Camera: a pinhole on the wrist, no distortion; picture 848 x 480 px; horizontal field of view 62.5 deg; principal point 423.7 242.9 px. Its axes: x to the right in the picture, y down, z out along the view. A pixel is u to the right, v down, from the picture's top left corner.
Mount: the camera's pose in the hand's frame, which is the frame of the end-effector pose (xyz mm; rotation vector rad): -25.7 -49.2 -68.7 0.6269 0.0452 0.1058
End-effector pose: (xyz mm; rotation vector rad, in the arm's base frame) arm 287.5 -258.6 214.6 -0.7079 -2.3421 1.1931
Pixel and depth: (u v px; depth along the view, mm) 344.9 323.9 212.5
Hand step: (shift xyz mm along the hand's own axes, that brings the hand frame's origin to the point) -35.8 -156.0 117.9
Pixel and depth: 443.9 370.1 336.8
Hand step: 3.8 -195.1 239.7
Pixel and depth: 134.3 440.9 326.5
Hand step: -143.7 -180.3 251.2
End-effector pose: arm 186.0 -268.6 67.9 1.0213 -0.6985 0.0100
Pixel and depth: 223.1 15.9 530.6
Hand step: -123.0 -514.4 260.8
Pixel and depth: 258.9 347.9 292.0
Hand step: -76.2 -191.9 194.0
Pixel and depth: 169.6 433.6 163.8
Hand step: -76.5 -115.4 90.7
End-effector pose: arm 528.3 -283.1 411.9 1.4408 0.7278 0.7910
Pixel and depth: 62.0 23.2 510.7
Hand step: -236.8 -505.9 252.8
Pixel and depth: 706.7 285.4 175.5
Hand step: 57.1 -134.9 78.8
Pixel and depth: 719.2 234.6 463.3
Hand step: 203.9 -301.7 300.9
